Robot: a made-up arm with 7 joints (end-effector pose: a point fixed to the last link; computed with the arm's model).
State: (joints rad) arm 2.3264 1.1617 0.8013 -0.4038 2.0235 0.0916 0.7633
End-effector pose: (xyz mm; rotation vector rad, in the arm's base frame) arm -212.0 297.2 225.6 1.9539 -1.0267 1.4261
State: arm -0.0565 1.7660 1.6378 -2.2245 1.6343 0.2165 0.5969
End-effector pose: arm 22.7 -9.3 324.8 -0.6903 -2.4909 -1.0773
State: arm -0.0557 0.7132 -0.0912 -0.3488 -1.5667 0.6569 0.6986
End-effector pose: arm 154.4 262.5 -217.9 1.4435 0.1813 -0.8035
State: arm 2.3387 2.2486 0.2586 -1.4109 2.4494 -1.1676 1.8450
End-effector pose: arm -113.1 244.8 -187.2 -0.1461 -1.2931 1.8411
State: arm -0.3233 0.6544 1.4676 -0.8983 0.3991 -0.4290 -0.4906
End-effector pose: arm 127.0 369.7 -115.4 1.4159 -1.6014 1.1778
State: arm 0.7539 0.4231 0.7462 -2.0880 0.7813 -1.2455 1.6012
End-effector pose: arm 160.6 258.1 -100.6 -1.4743 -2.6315 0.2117
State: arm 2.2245 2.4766 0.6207 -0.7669 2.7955 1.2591 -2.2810
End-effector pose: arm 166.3 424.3 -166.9 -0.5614 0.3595 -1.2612
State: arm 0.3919 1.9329 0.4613 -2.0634 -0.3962 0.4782 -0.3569
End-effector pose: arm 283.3 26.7 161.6 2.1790 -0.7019 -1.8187
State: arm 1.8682 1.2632 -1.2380 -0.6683 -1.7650 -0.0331 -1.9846
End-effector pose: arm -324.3 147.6 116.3 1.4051 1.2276 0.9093
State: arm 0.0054 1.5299 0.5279 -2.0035 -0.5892 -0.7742 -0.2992
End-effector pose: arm 249.9 112.2 303.2 -1.4359 1.1702 1.9539
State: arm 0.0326 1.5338 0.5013 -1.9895 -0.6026 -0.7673 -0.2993
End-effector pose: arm 260.4 116.3 291.9 -1.4240 1.1694 2.0170
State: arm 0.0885 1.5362 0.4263 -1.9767 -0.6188 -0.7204 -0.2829
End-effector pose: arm 282.0 123.0 259.5 -1.3975 1.2102 2.1600
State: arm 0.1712 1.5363 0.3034 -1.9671 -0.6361 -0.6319 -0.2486
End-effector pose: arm 306.1 132.1 202.8 -1.3502 1.2811 2.3850
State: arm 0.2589 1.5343 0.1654 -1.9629 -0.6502 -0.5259 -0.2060
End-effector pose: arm 318.0 140.8 136.2 1.2175 -1.2736 -2.4948
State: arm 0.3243 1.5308 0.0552 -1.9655 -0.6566 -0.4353 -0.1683
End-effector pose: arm 316.3 145.4 83.4 1.0496 -1.1853 -2.4202
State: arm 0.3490 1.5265 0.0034 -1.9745 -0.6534 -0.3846 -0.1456
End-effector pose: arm 312.1 145.0 60.2 0.9802 -1.1544 -2.3701
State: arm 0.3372 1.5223 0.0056 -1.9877 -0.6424 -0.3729 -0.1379
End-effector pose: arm 311.6 141.3 63.4 0.9904 -1.1822 -2.3484
